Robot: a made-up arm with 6 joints. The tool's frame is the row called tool. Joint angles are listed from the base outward. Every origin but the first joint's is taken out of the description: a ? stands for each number. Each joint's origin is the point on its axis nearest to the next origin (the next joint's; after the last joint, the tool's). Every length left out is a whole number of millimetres.
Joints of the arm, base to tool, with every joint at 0 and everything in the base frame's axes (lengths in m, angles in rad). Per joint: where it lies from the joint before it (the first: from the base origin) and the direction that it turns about. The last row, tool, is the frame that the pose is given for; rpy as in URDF.
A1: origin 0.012 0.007 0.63 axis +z
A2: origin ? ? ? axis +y
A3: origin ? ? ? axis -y
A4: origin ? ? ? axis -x
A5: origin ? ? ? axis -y
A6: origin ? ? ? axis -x
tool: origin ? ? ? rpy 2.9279 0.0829 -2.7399
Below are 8 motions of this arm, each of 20 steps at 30 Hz.
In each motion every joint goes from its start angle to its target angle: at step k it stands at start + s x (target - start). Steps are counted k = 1, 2, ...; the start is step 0. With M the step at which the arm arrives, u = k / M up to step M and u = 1 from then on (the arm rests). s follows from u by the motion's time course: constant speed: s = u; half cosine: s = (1 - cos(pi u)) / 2; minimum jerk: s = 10 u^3 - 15 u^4 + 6 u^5.
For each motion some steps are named. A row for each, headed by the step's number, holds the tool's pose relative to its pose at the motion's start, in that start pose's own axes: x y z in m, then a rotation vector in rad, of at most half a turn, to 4 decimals.
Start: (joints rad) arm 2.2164 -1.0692 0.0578 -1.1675 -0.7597 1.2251
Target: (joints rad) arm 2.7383 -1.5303 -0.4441 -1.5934 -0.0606 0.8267
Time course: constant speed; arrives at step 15
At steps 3, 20:
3: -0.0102 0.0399 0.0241 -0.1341 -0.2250 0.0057
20: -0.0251 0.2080 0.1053 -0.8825 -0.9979 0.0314

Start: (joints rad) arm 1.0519 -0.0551 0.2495 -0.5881 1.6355 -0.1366
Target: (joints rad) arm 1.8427 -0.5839 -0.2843 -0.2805 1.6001 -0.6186
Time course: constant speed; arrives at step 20
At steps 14, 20:
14: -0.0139 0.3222 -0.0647 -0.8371 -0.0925 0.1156
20: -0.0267 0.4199 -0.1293 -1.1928 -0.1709 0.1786

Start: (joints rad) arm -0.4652 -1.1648 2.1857 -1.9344 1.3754 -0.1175
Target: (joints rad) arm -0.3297 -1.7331 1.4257 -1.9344 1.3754 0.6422
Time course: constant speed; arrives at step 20
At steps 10, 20:
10: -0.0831 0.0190 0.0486 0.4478 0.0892 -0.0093
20: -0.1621 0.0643 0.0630 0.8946 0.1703 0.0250

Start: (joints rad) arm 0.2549 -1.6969 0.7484 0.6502 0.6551 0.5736
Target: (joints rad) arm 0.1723 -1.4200 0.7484 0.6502 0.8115 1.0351
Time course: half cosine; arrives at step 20
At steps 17, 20:
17: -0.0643 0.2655 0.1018 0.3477 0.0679 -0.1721
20: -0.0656 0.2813 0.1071 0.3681 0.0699 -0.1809

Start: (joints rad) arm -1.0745 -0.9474 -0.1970 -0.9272 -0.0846 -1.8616
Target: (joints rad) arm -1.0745 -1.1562 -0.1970 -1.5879 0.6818 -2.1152
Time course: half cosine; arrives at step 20
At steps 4, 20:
4: 0.0073 -0.0102 0.0068 -0.1025 0.0204 -0.0639
20: 0.0821 -0.1092 0.1183 -1.0597 0.0749 -0.6588

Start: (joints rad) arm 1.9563 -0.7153 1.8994 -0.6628 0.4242 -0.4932
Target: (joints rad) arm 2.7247 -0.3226 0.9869 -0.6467 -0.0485 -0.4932
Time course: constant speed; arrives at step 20
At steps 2, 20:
2: 0.0974 -0.0741 -0.0513 0.0132 -0.0018 0.1757
20: 1.0794 -0.0117 0.0116 -0.5849 -0.1194 1.6627

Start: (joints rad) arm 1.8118 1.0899 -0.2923 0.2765 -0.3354 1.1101
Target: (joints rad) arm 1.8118 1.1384 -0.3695 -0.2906 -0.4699 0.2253
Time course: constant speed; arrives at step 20
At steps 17, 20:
17: -0.0998 0.0977 0.0422 -1.1325 -0.3752 -0.2955
20: -0.1156 0.1170 0.0479 -1.3396 -0.4180 -0.3454

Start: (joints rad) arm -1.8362 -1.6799 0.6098 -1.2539 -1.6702 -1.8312
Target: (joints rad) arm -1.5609 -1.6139 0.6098 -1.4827 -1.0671 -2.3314
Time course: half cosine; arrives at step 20
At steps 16, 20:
16: 0.0626 0.0598 -0.1121 -0.8378 0.4506 -0.2706
20: 0.0676 0.0648 -0.1229 -0.9341 0.5022 -0.2813

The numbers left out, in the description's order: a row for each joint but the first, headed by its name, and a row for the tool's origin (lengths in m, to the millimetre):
A2: -0.006 0.022 0
A3: -0.004 0 0.415
A4: 0.728 0 -0.014
A5: 0 -0.196 -0.015
A6: -0.013 0 -0.02
tool: 0 0.011 0.011

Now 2 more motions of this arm.
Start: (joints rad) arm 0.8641 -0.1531 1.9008 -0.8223 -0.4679 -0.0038
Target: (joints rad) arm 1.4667 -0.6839 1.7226 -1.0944 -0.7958 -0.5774
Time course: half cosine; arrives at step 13
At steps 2, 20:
2: -0.0017 0.0157 -0.0182 -0.0655 -0.0291 -0.0261
20: 0.1860 0.1791 -0.3844 -1.0497 -0.3716 -0.5526

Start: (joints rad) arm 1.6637 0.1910 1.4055 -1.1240 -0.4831 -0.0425
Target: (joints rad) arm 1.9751 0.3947 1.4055 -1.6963 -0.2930 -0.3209
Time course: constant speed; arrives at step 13
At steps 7, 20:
7: -0.0288 -0.1137 0.1661 -0.5680 -0.2079 -0.1153
20: -0.0551 -0.1601 0.3326 -1.0598 -0.3973 -0.1546

